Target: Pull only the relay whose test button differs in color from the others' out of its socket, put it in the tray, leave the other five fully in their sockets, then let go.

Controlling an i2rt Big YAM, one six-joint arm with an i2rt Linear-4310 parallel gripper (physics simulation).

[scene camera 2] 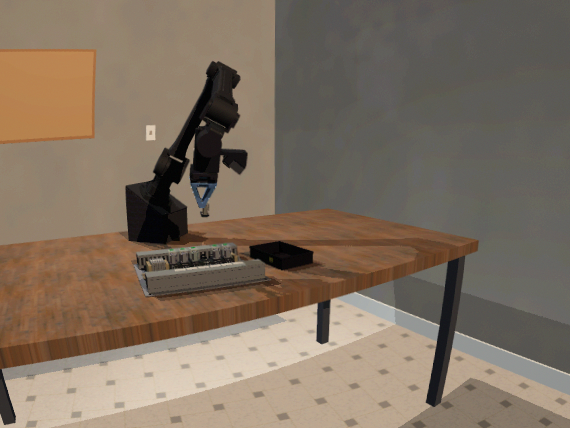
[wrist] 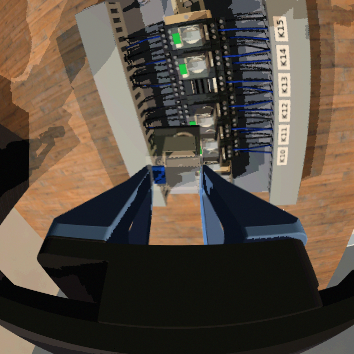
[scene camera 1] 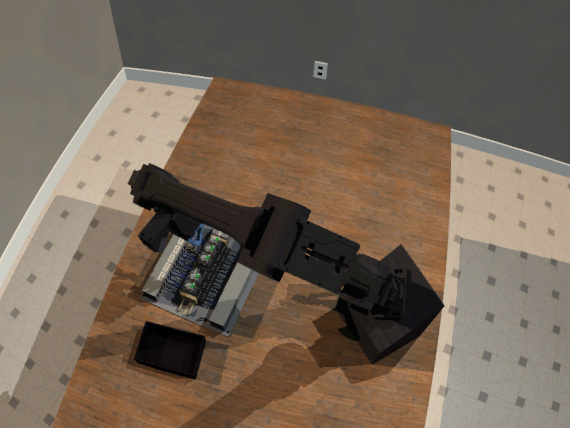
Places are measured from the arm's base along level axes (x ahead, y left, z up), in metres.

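Pixels of known places: gripper, fingertip midpoint: (scene camera 2: pixel 201 206) (wrist: pixel 175 173) (scene camera 1: pixel 194 241); arm's base, link origin: (scene camera 2: pixel 154 196) (scene camera 1: pixel 388 293).
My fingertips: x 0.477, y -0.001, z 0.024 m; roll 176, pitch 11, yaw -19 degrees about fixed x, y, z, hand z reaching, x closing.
Note:
Ahead of a thing's pixels: the offset from my fingertips to its top centre. Level surfaces: height alone.
My gripper (scene camera 2: pixel 204 205) (wrist: pixel 175 173) is shut on a clear relay with a blue test button {dx +0.002, dy +0.009, dz +0.016 m} (scene camera 2: pixel 204 212) (wrist: pixel 182 175). It holds this relay upright, well above the relay panel (scene camera 1: pixel 232 295) (scene camera 2: pixel 205 281) (wrist: pixel 295 110). In the wrist view an empty socket {dx -0.002, dy -0.010, dz -0.147 m} (wrist: pixel 202 86) shows in the row near label K13. Relays with green buttons {dx +0.007, dy +0.065, dz -0.110 m} (wrist: pixel 194 35) {dx +0.003, dy +0.035, dz -0.110 m} (wrist: pixel 196 66) {dx -0.005, dy -0.025, dz -0.110 m} (wrist: pixel 205 120) stand in the row on both sides of it. The held relay and right finger partly hide the near end of the row. The black tray {dx +0.011, dy +0.238, dz -0.144 m} (scene camera 1: pixel 175 330) (scene camera 2: pixel 291 260) stands beside the panel, apart from the gripper.
Grey wire ducts run along both long sides of the panel, with dark and blue wires between them and the sockets. The arm's black base (scene camera 1: pixel 400 320) (scene camera 2: pixel 155 215) stands on the wooden table {dz -0.180 m} (scene camera 1: pixel 300 145) (scene camera 2: pixel 380 240). The tray has low walls.

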